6 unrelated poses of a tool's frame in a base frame.
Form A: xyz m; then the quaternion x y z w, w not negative.
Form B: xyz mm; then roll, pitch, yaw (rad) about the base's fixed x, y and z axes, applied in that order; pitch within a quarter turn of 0, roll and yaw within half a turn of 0. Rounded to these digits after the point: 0 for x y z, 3 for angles.
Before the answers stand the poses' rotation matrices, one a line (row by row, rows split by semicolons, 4 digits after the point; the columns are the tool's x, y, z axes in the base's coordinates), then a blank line. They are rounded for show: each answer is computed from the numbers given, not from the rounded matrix.
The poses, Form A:
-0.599 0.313 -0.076 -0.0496 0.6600 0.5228 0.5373
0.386 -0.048 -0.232 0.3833 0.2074 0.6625 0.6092
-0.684 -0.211 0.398 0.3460 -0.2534 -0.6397 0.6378
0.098 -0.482 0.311 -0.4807 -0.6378 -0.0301 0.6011
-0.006 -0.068 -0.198 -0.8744 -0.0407 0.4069 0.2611
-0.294 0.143 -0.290 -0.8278 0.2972 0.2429 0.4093
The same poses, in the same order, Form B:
-0.4177 -0.6272 0.6573; 0.4963 0.4485 0.7433; -0.7610 0.6368 0.1239
0.0361 -0.6482 0.7606; 0.9662 -0.1717 -0.1922; 0.2552 0.7418 0.6201
0.0531 0.6407 -0.7660; -0.9914 -0.0579 -0.1172; -0.1194 0.7656 0.6321
0.1847 0.6493 -0.7378; 0.5769 0.5361 0.6162; 0.7956 -0.5395 -0.2756
0.6655 -0.1413 -0.7329; 0.2837 -0.8603 0.4235; -0.6904 -0.4897 -0.5325
0.7054 -0.6908 -0.1588; -0.2932 -0.4883 0.8219; -0.6454 -0.5332 -0.5470

-599 313 -76 1.379 0.865 2.270
386 -48 -232 0.875 -0.258 1.533
-684 -211 398 0.881 0.120 -1.517
98 -482 311 -2.043 -0.920 1.261
-6 -68 -198 -2.398 0.762 0.403
-294 143 -290 -2.369 0.701 -0.394

